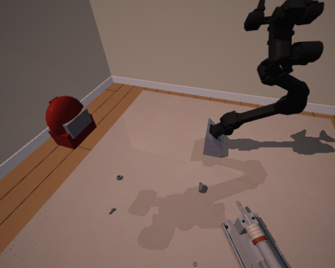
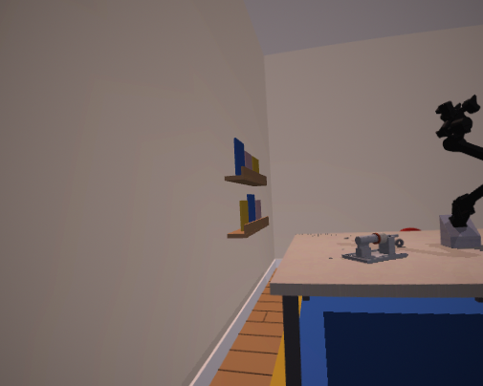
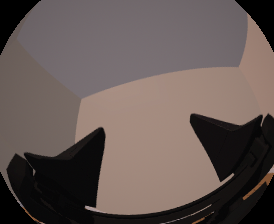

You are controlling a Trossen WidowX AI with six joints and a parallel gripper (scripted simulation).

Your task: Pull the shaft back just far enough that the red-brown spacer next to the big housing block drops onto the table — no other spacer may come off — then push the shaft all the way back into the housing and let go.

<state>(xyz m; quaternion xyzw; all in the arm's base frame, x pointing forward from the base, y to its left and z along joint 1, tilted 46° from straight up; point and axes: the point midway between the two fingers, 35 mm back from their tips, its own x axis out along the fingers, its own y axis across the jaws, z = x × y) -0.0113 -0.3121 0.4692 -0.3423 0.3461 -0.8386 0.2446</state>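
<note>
My gripper tip is now 460 mm short of the cream spacer, 70 mm to the right of it and 610 mm above it. From my gripper tip the other things lie so: thin grey shaft (460 mm ahead, 70 mm to the left, 610 mm below); then grey cylinder (310 mm ahead, 130 mm to the right, 670 mm below); then red-brown spacer (490 mm ahead, 80 mm to the left, 610 mm below).
</note>
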